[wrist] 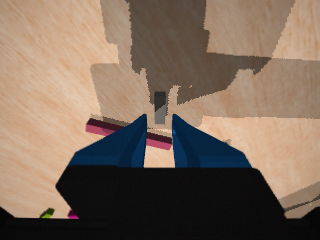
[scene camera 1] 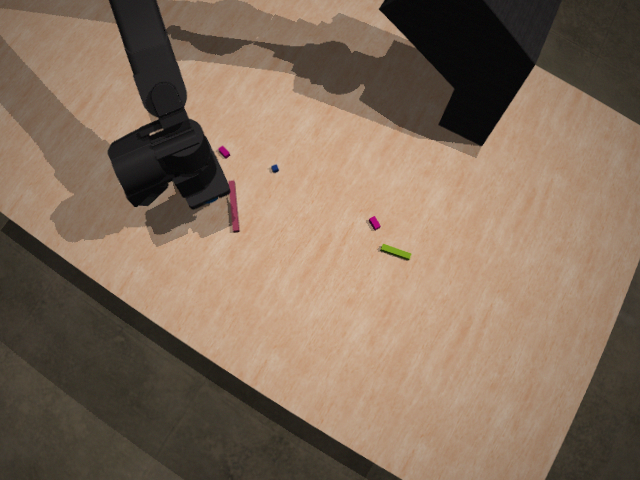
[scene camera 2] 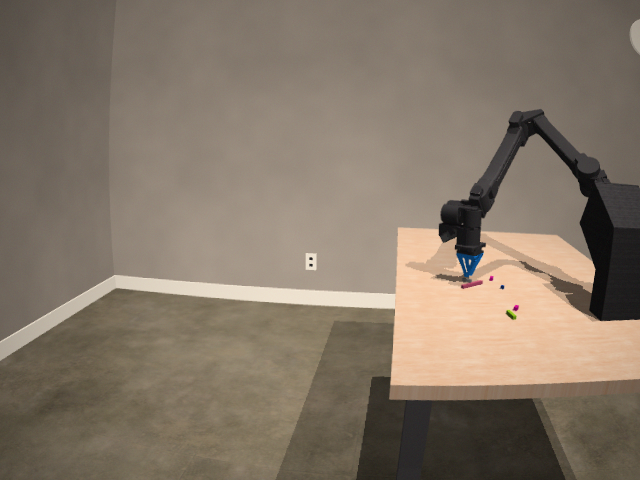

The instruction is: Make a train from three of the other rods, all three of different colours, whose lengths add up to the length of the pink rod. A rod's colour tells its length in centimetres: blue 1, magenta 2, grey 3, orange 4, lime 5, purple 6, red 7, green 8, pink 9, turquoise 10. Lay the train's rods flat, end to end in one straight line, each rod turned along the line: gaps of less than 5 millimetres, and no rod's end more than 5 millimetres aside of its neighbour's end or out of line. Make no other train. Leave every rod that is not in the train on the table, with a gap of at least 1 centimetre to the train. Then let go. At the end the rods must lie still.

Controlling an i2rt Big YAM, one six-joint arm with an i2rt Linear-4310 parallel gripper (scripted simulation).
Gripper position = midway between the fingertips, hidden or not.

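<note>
My gripper (scene camera 1: 209, 195) is there to be seen, and there's a pink rod (wrist: 94, 126) too. That same wrist picture has my gripper (wrist: 159, 120) in it, and you'd also find the gripper (scene camera 2: 468, 276) from the other scene camera.
</note>
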